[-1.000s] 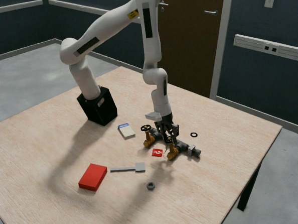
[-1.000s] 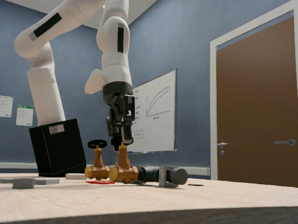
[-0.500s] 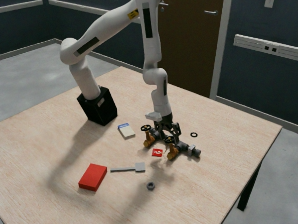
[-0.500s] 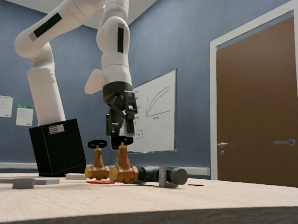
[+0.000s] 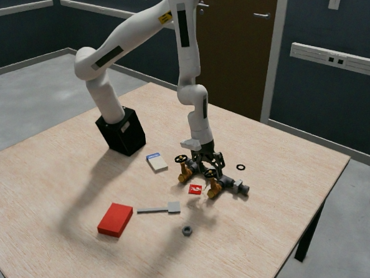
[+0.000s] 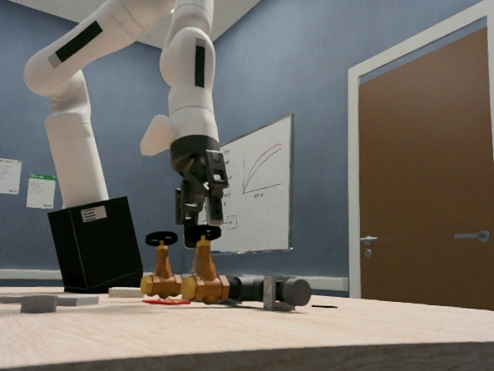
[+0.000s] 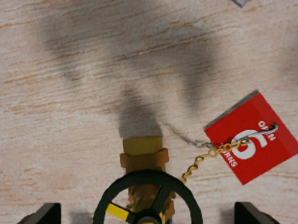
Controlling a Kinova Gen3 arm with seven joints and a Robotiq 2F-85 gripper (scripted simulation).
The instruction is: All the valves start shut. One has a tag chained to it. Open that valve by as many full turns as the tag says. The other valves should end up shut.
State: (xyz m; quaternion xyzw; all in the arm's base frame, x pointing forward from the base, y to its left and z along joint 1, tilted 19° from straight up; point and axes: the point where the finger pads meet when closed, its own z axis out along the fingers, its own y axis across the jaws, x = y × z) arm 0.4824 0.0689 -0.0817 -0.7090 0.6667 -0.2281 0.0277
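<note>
My hand is 6 cm past the red tag, 3 cm to the left of it and 10 cm above it. From my hand the other things lie so: red block: 13 cm behind, 35 cm to the right, 8 cm below; then white card box: 29 cm behind, 3 cm to the right, 9 cm below; then grey t-shaped tool: 6 cm behind, 19 cm to the right, 9 cm below.
</note>
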